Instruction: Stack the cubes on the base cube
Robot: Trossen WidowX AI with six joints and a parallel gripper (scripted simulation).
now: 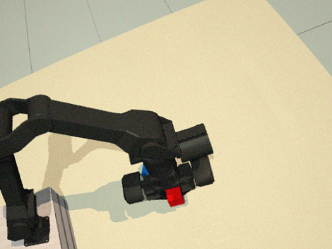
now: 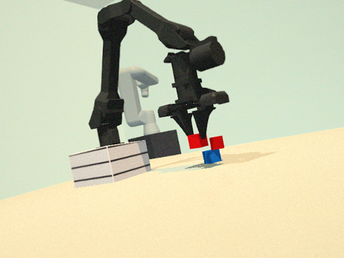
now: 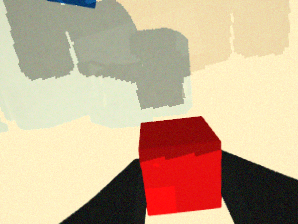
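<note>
My gripper tip is now 12 cm to the right of the red cube, 4 cm past it and 2 cm above it. The rest, counted from my gripper tip: blue cube (11 cm to the left, 6 cm behind, 5 cm below).
</note>
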